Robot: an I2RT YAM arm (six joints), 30 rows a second.
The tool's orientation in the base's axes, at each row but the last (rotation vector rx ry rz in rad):
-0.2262, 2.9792, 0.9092
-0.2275, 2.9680, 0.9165
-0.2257, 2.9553, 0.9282
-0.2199, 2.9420, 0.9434
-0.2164, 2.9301, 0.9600
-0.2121, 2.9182, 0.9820
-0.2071, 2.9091, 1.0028
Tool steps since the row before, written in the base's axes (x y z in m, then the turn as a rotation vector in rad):
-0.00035, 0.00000, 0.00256, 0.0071, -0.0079, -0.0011
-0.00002, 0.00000, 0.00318, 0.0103, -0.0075, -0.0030
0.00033, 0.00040, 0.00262, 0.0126, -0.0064, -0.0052
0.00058, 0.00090, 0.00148, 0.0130, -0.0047, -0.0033
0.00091, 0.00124, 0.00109, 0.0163, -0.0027, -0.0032
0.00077, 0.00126, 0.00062, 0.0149, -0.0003, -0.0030
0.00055, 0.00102, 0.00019, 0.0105, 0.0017, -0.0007
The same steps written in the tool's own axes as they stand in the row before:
0.00019, 0.00147, -0.00212, -0.0059, -0.0081, -0.0037
-0.00020, 0.00178, -0.00263, -0.0090, -0.0093, -0.0019
-0.00058, 0.00176, -0.00193, -0.0112, -0.0100, 0.0005
-0.00081, 0.00149, -0.00068, -0.0120, -0.0076, -0.0001
-0.00114, 0.00149, -0.00014, -0.0155, -0.0064, 0.0011
-0.00096, 0.00125, 0.00028, -0.0144, -0.0042, 0.0023
-0.00067, 0.00083, 0.00049, -0.0105, -0.0006, 0.0017

